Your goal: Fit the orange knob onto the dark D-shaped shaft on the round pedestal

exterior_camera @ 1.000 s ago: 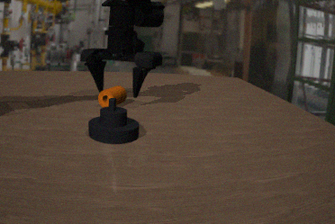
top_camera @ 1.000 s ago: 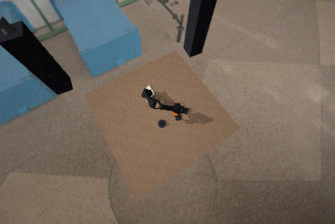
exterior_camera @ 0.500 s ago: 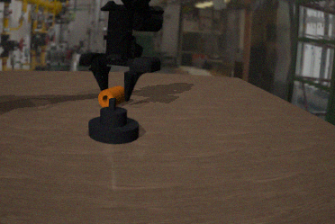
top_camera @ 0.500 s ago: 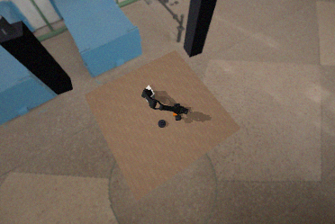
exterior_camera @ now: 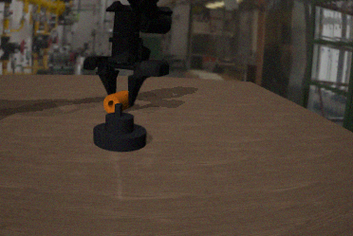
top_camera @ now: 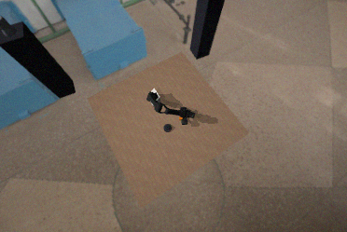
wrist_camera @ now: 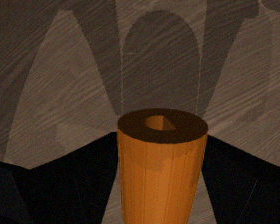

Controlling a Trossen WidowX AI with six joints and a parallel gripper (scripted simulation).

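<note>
Now: gripper tip 1 cm to the left of the orange knob, 1 cm below it and 1 cm past it. From my gripper tip the other things lie so: pedestal 20 cm to the right, 2 cm ahead, 2 cm above.
</note>
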